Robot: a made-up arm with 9 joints.
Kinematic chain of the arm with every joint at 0, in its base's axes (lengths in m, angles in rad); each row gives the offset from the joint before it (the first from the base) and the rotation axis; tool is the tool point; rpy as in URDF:
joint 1: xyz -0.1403 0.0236 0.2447 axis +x
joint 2: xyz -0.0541 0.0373 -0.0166 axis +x
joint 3: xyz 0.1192 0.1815 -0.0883 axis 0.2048 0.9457 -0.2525
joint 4: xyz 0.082 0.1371 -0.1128 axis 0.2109 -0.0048 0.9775
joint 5: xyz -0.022 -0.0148 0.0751 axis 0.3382 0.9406 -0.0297
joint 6: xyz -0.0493 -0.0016 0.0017 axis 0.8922 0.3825 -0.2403
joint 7: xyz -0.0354 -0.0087 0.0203 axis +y
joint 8: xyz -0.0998 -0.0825 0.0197 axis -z
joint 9: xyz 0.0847 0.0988 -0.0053 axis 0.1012 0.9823 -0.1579
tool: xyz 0.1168 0.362 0.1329 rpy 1.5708 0 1.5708
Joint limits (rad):
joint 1: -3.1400..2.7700
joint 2: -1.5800..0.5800
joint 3: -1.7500..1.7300
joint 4: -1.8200..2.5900
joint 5: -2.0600..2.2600
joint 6: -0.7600..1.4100
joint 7: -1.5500..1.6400
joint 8: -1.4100..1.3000
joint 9: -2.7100..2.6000
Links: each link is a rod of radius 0.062 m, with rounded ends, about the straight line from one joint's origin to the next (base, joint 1, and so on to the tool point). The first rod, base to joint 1, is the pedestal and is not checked.
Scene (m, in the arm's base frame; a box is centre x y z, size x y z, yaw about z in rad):
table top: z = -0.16
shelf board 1: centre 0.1 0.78 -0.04 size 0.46 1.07 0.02 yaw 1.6
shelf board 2: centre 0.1 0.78 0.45 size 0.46 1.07 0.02 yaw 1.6
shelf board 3: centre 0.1 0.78 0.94 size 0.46 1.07 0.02 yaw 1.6
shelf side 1: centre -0.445 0.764 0.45 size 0.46 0.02 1 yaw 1.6
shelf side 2: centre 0.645 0.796 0.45 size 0.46 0.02 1 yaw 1.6
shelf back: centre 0.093 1.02 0.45 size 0.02 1.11 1 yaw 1.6
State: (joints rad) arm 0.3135 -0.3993 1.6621 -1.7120 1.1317 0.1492 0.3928 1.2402 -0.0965
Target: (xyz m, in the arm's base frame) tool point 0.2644 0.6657 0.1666
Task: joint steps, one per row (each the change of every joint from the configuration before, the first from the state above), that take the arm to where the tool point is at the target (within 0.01 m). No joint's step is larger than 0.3 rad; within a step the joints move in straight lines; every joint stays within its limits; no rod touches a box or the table.
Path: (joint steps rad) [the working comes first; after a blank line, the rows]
Joints at the target: 0.7093 0.0045 1.2474 -1.1873 0.8647 -0.3630 0.0918 0.0822 -0.5306
Straight joint move there: touches shelf board 1, the table top.

1: 0.1272 0.1167 -0.2097 0.0550 -0.0414 -0.0085 -0.1163 -0.2512 -0.0960
2: 0.1271 0.1167 -0.2097 0.0550 -0.0414 -0.0086 -0.1164 -0.2513 -0.0960
3: 0.1272 0.1167 -0.2097 0.0550 -0.0413 -0.0085 -0.1163 -0.2512 -0.0961
4: 0.1272 0.1167 -0.2097 0.0550 -0.0414 -0.0085 -0.1163 -0.2512 -0.0960
5: -0.0565 -0.0315 0.2121 0.1523 -0.0508 -0.2391 0.0821 -0.0765 -0.0250
6: -0.0564 -0.0315 0.2120 0.1524 -0.0507 -0.2390 0.0822 -0.0766 -0.0250

